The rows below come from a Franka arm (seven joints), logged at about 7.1 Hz.
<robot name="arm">
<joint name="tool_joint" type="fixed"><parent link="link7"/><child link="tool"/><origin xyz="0 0 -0.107" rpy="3.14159 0 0"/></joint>
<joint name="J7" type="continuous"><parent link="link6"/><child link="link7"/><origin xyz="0.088 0 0"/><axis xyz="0 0 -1"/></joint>
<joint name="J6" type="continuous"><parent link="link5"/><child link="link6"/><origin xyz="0 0 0"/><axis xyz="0 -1 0"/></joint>
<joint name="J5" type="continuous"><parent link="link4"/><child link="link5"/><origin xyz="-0.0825 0 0.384"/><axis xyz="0 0 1"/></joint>
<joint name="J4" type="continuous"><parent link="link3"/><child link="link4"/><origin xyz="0.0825 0 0"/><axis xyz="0 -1 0"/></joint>
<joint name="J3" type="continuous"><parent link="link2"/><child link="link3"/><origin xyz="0 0 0.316"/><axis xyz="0 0 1"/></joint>
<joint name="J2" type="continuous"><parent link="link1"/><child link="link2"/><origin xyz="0 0 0"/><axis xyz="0 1 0"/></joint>
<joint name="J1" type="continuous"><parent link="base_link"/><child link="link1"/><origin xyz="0 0 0.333"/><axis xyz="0 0 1"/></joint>
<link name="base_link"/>
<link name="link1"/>
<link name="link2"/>
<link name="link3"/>
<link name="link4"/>
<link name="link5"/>
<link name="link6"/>
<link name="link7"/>
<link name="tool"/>
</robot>
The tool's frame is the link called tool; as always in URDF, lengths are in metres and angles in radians. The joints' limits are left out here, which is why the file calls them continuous.
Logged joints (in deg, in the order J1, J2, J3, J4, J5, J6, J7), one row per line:
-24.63, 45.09, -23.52, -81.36, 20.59, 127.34, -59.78
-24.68, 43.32, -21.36, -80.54, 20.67, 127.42, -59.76
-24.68, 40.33, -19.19, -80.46, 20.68, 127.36, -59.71
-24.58, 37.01, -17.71, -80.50, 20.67, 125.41, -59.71
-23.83, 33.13, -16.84, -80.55, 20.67, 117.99, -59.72
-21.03, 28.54, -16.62, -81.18, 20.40, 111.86, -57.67
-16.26, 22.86, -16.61, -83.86, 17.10, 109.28, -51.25
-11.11, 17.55, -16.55, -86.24, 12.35, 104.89, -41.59
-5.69, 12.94, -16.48, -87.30, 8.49, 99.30, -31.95
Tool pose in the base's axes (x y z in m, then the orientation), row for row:
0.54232, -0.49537, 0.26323, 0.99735, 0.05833, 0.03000, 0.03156
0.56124, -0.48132, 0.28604, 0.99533, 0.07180, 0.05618, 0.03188
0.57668, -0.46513, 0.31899, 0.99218, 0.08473, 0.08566, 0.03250
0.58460, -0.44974, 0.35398, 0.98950, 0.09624, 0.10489, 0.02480
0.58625, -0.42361, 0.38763, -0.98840, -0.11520, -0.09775, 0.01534
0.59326, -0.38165, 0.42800, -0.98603, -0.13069, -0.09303, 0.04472
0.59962, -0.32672, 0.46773, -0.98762, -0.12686, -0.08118, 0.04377
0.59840, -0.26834, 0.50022, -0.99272, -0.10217, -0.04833, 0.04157
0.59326, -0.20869, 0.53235, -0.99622, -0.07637, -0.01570, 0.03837
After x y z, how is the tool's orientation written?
As a quaternion, x y z w.
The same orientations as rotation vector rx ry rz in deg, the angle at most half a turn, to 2 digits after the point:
176.00, 10.29, 5.29
175.61, 12.67, 9.91
174.99, 14.94, 15.11
175.35, 17.06, 18.59
-176.20, -20.54, -17.43
-172.60, -22.88, -16.28
-172.98, -22.22, -14.22
-174.11, -17.92, -8.48
-175.07, -13.42, -2.76

